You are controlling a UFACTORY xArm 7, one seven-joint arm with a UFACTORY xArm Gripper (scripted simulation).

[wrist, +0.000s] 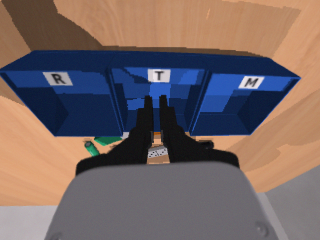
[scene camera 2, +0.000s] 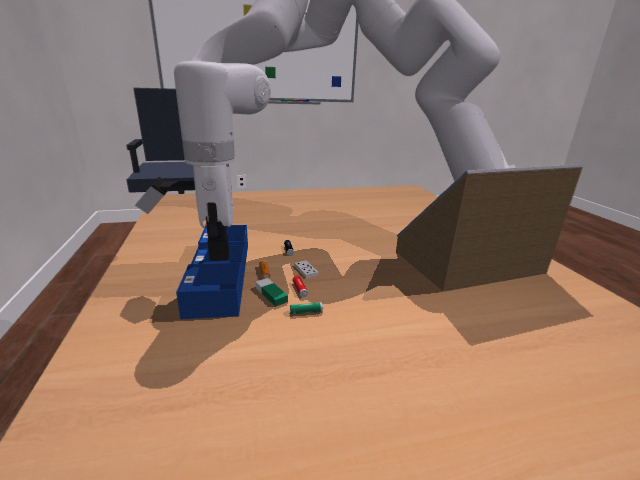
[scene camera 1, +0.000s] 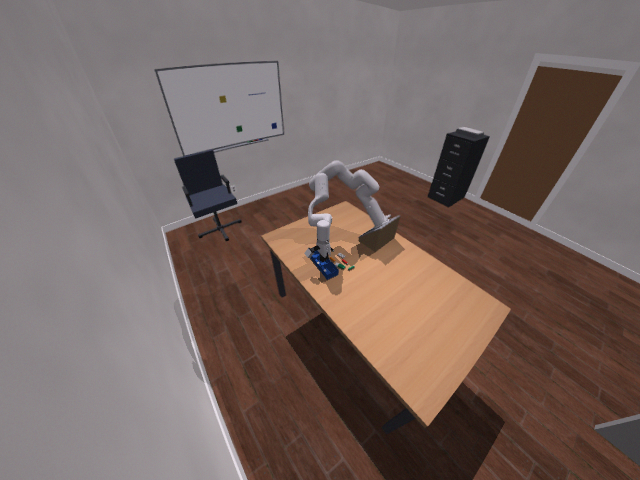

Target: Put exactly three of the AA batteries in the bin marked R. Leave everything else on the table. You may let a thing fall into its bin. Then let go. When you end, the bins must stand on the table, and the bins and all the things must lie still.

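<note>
I can see my gripper (scene camera 2: 219,258), and the wrist view shows me the gripper (wrist: 156,105) as well. There is also a blue three-part bin (scene camera 2: 209,289), and I find the bin (wrist: 233,107) again from the wrist.
</note>
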